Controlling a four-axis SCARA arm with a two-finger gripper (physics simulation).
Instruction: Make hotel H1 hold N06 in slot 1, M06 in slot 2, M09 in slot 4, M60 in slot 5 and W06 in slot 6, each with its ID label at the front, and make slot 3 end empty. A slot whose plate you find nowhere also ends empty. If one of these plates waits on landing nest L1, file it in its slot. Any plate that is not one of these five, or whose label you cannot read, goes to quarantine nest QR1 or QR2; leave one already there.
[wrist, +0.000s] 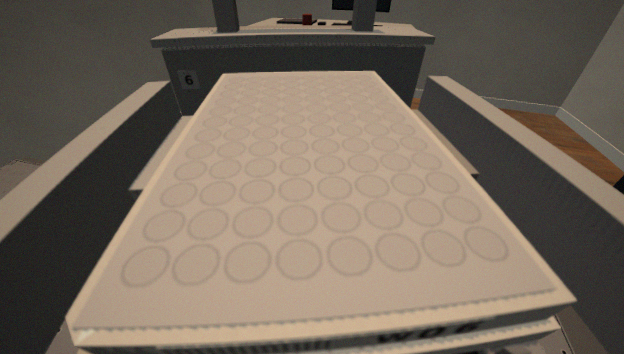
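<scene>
My gripper is shut on the plate W06, with a finger along each long side. The plate is pale, looks level and has rows of round wells. Its front edge faces me, with a barcode and the label "W06" at the bottom of the view. Hotel H1 is the grey housing ahead, with a pale top board. A tag "6" is on its left side, beside the plate's far end. The plate hides the lower part of the hotel and its other slots. How deep the plate reaches into the hotel cannot be told. The nests do not show.
Two grey uprights stand above the hotel's top board. Behind it is a bench with a red block and a dark monitor. Grey walls and a wooden floor show at the right.
</scene>
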